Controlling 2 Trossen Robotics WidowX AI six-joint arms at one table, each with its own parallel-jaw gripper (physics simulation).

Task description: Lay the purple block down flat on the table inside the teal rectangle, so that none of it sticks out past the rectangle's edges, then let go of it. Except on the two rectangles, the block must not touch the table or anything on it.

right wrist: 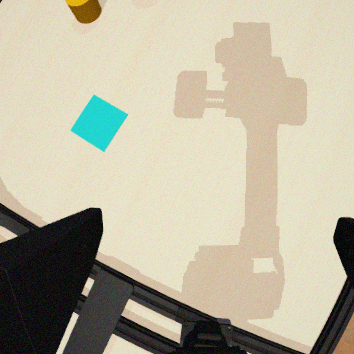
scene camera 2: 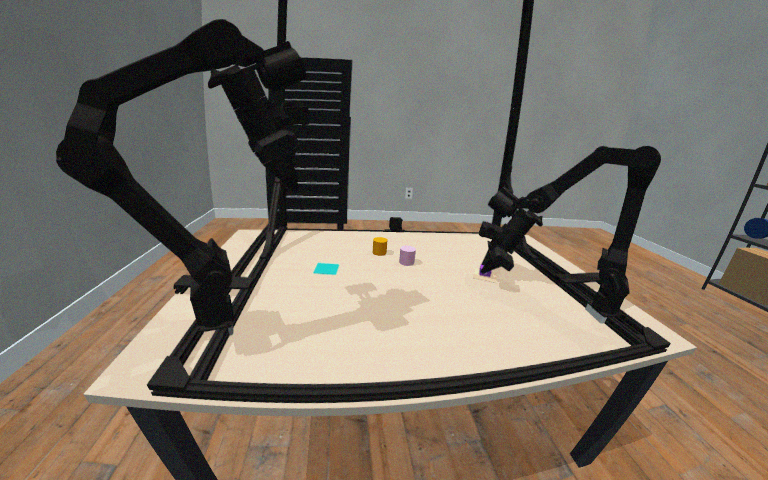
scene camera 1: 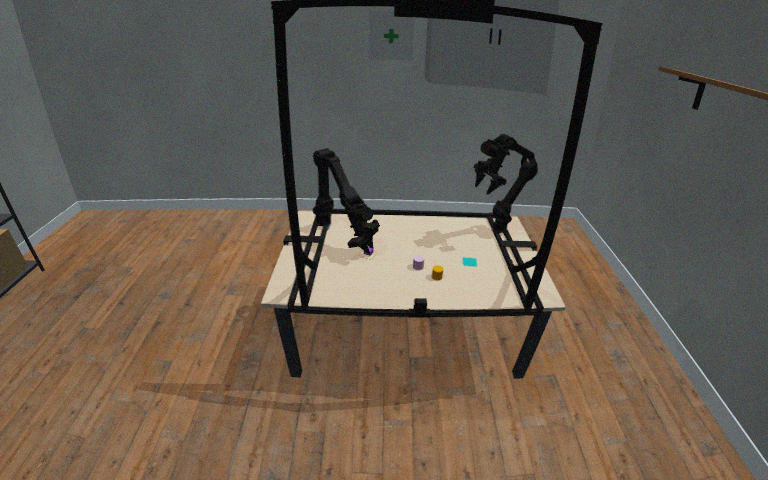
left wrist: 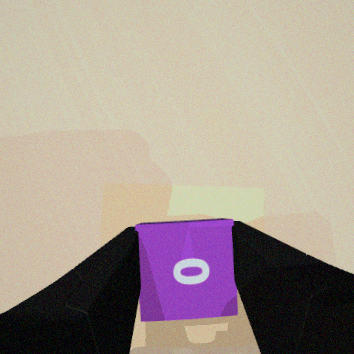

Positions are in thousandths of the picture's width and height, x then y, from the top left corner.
Scene:
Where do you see a pale yellow rectangle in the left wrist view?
349,578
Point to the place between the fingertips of the left gripper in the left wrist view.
518,665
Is the right gripper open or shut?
Open.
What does the left gripper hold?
A purple block.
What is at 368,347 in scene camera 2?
The right gripper.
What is the right gripper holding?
Nothing.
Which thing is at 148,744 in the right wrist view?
The right gripper.

